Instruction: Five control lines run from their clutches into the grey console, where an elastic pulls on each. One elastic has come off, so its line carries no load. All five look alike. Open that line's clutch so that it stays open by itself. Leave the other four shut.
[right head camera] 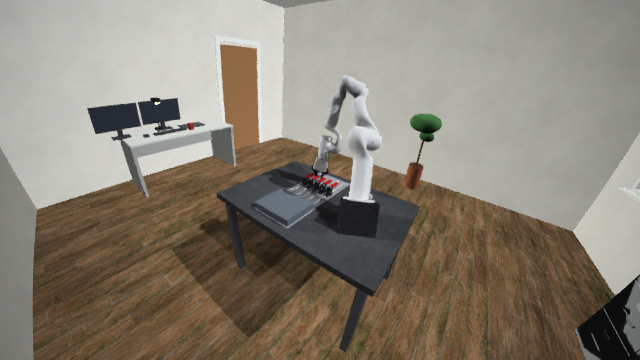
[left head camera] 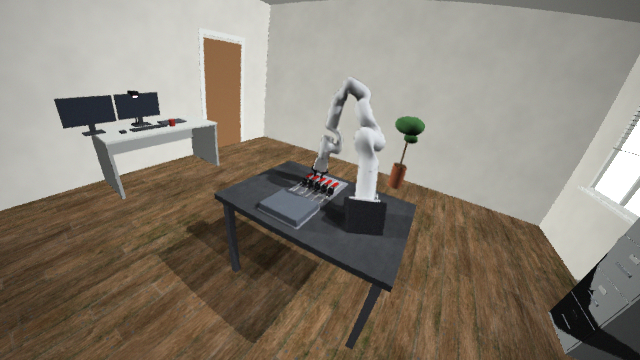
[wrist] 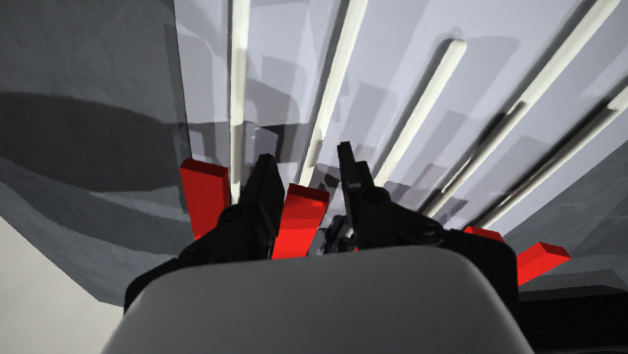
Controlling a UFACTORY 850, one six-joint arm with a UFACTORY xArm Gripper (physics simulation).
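My gripper (left head camera: 319, 174) (right head camera: 320, 173) (wrist: 309, 168) is partly open, its black fingers on either side of the second red lever (wrist: 300, 220) from the left in the wrist view. That lever shows between the fingers; no grip on it shows. The leftmost lever (wrist: 205, 200) is outside the left finger. The third is mostly hidden behind the right finger; two more levers (wrist: 484, 232) (wrist: 544, 257) show at the right. Pale rods (wrist: 239, 75) (wrist: 335, 65) (wrist: 425, 105) run up the wrist view; the third has its rounded end in view. The grey console (left head camera: 289, 206) (right head camera: 284, 206) is beyond the clutches.
The clutches stand on a pale base plate (wrist: 400, 25) on the dark table (left head camera: 320, 245) (right head camera: 320, 245). The arm's black base block (left head camera: 365, 216) (right head camera: 358, 217) stands beside the console. A desk with monitors and a potted plant stand away from the table.
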